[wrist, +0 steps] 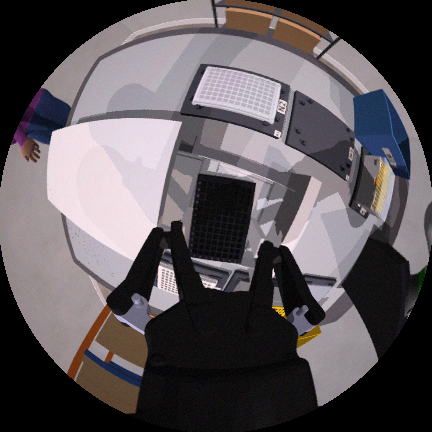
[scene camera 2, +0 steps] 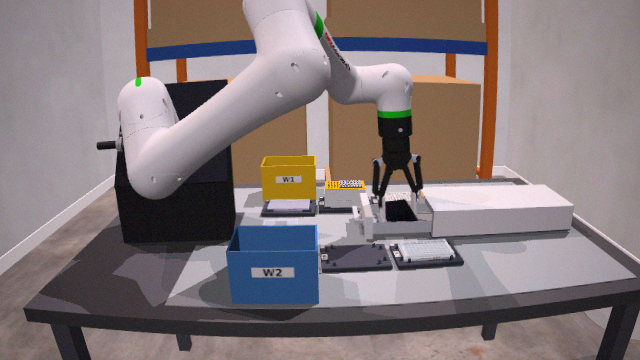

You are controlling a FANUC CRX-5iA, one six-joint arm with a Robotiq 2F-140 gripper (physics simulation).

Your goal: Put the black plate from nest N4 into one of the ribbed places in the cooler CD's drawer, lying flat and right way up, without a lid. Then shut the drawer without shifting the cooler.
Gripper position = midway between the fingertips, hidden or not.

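There is a yellow-topped rack (scene camera 2: 344, 193) in my scene, and a black plate (wrist: 222, 206) too. I see a clear plate (scene camera 2: 421, 250), (wrist: 237, 91), as well as a white cooler (scene camera 2: 465, 211), (wrist: 110, 177). My own gripper (scene camera 2: 398, 215), (wrist: 220, 220) is visible to me as well.
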